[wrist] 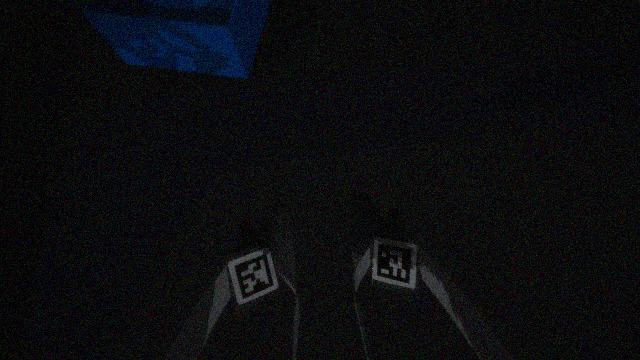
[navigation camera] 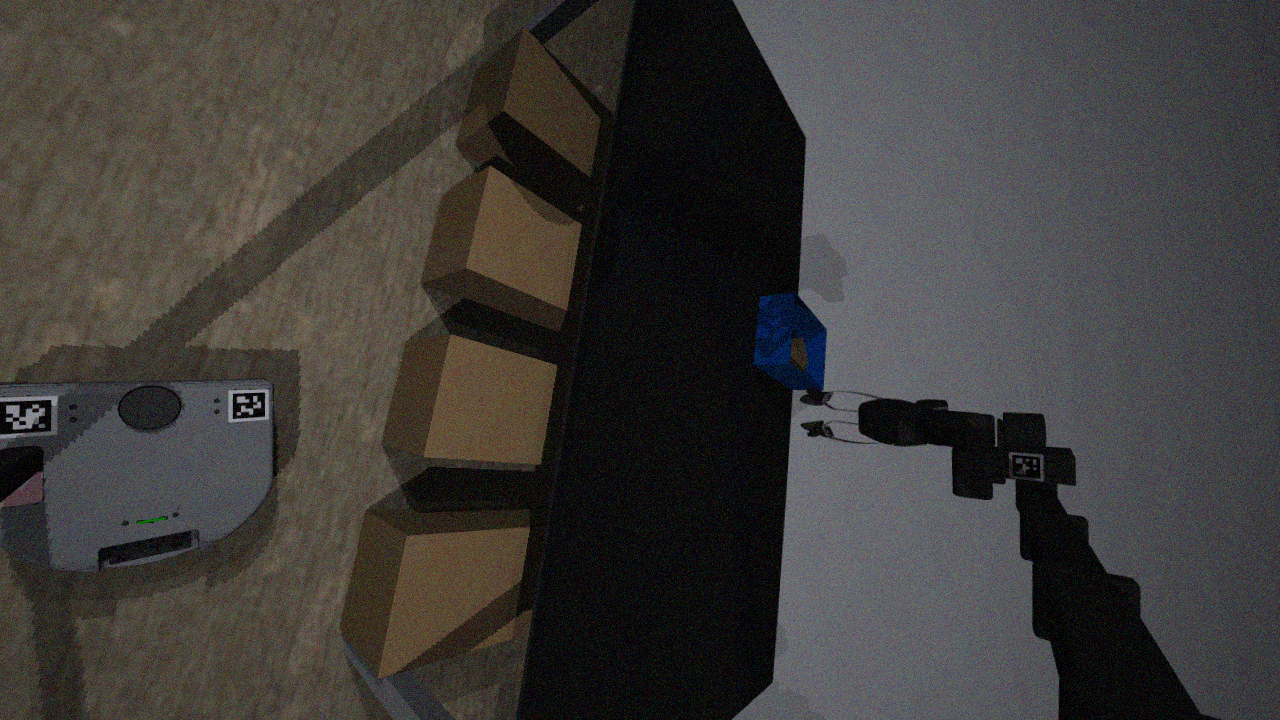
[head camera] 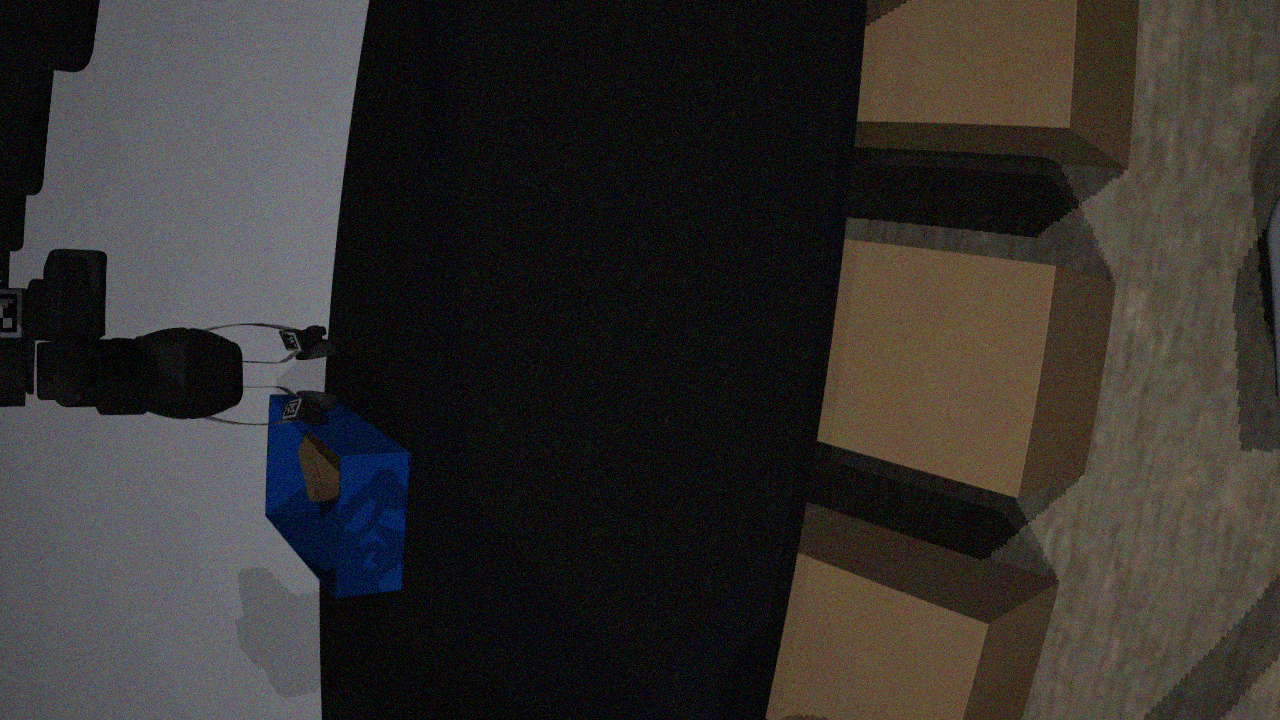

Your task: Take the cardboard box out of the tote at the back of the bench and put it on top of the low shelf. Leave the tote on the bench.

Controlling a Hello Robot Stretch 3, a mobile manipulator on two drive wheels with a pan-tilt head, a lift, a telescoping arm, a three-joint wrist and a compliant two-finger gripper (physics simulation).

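Frame: origin at the robot's base, x right, y ahead, z up, level; centimetres.
Seen in the pictures: gripper, fingertip midpoint: (navigation camera: 804, 411) (head camera: 330, 375); robot's base, link origin: (navigation camera: 151, 405).
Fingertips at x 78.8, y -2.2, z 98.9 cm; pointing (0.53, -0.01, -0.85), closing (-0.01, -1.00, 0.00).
Observation:
Pixels of each thing's top centre, then the offset from my fingertips to it. Level surfaces: height alone.
- blue tote, top centre: (head camera: 298, 489) (navigation camera: 810, 344) dx +45.4, dy +14.6, dz -12.7 cm
- black bench, surface height: dz -22.7 cm
- brown cardboard box, top centre: (head camera: 308, 466) (navigation camera: 803, 354) dx +53.3, dy +12.0, dz -17.4 cm
- floor, surface height: dz -98.9 cm
A blue tote (head camera: 371, 528) (navigation camera: 775, 335) (wrist: 185, 47) stands at the back edge of the black bench (head camera: 581, 358) (navigation camera: 680, 358). Part of a brown cardboard box (head camera: 320, 474) (navigation camera: 799, 352) shows inside it; in the wrist view the box does not show. My gripper (head camera: 315, 374) (navigation camera: 814, 412) (wrist: 320, 222) is open, with nothing between its fingers. In the head view one finger overlaps the tote's near end; in the navigation view both fingers are just beside that end. In the wrist view the tote is at the upper left, beyond the fingertips. I cannot make out the low shelf.
Several large cardboard boxes, such as one box (head camera: 935, 367) (navigation camera: 490, 402), line the bench's front side. My base (navigation camera: 179, 474) stands on the floor (head camera: 1172, 358) (navigation camera: 223, 179) in front of them. A pale wall (head camera: 179, 179) (navigation camera: 1029, 179) is behind the bench. The wrist view is very dark.

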